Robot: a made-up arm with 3 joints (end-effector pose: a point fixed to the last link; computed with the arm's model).
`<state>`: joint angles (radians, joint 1 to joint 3).
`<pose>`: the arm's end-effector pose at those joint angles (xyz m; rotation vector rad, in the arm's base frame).
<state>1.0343 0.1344 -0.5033</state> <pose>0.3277 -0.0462 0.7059 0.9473 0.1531 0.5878</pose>
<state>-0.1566 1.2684 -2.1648</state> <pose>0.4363 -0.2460 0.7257 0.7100 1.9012 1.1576</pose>
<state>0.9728 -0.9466 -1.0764</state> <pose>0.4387 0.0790 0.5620 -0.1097 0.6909 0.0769</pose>
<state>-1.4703 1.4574 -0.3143</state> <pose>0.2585 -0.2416 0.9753 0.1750 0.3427 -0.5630</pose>
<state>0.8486 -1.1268 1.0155</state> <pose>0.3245 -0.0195 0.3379 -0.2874 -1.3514 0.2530</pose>
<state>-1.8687 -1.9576 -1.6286</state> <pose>0.1620 -0.5116 1.1466 1.6630 -0.0839 1.5124</pose>
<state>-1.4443 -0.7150 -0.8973</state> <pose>0.1664 -0.4912 0.7460 -1.8046 1.1665 -1.2027</pose>
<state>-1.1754 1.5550 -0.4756</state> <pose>0.2645 -0.3100 0.9676 0.5678 0.4652 -0.3640</pose>
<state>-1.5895 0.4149 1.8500</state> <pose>0.0698 -0.4080 0.7091 -1.1376 -1.2657 0.5411</pose>
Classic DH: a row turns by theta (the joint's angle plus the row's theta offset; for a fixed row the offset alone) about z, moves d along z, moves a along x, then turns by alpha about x. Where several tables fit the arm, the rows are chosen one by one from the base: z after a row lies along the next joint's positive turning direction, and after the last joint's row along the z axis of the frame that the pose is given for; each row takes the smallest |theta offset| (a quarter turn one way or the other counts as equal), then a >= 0, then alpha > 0; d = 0 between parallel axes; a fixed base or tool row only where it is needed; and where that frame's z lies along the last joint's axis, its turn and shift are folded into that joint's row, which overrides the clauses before.
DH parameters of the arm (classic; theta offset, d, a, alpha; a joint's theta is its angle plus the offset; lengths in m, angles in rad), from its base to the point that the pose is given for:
base (fixed): 1.2458 0.6882 -0.0818 1.2662
joint 1: 0.8435 0.2936 -0.2894 0.4417
joint 2: 0.7776 0.0807 -0.09 -1.5708
joint 3: 1.5708 -0.19 0.07 1.5708
tool (fixed): 3.1416 0.1 0 0

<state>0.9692 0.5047 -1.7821</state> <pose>0.4433 -0.0331 0.7444 0.6206 1.2301 1.4101</pose>
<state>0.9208 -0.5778 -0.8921</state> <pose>0.3946 0.0464 0.6125 0.1599 0.5462 0.2775</pose>
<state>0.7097 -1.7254 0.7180</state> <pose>0.3309 -0.1651 0.3004 -1.0521 -0.9570 0.3653</pose>
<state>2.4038 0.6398 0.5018</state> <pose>0.2070 -0.0488 0.8147 3.0015 -0.6019 0.3605</pose>
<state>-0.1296 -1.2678 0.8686</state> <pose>0.1733 -0.4329 0.3959 -1.2887 -0.6633 0.5881</pose>
